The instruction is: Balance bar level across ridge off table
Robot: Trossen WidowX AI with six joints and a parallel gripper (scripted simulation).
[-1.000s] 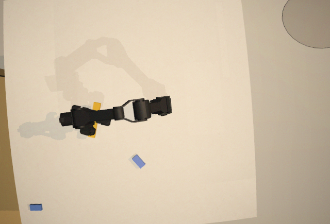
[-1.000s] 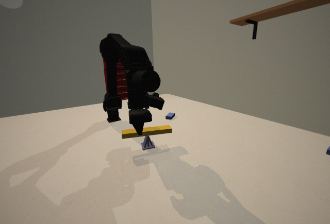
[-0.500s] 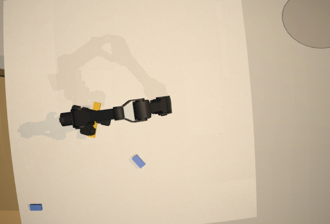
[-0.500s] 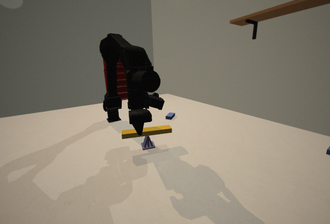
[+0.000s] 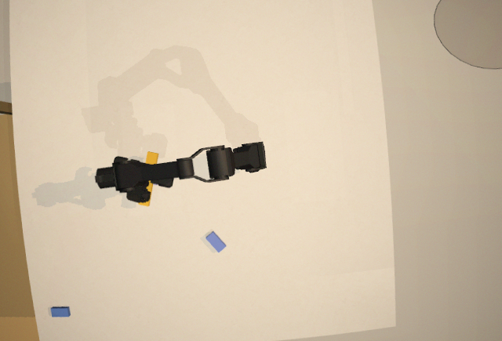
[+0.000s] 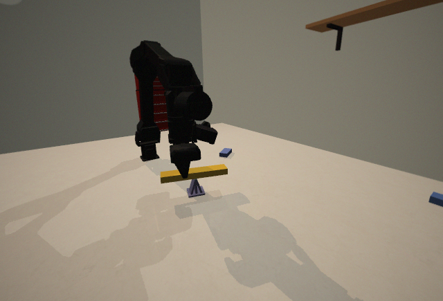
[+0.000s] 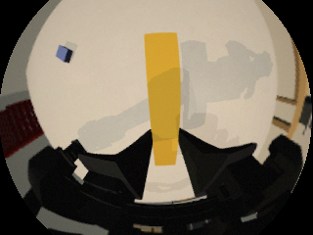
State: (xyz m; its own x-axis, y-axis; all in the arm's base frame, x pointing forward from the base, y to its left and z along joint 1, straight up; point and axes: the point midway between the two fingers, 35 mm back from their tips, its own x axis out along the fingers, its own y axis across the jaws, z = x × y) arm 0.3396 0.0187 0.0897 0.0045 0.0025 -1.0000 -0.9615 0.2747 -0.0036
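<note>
Now: the yellow bar 3 cm to the left of my gripper tip and 1 cm ahead of it. From my gripper tip the other things lie so: purple ridge: 3 cm to the left, 3 cm below, 1 cm ahead.
</note>
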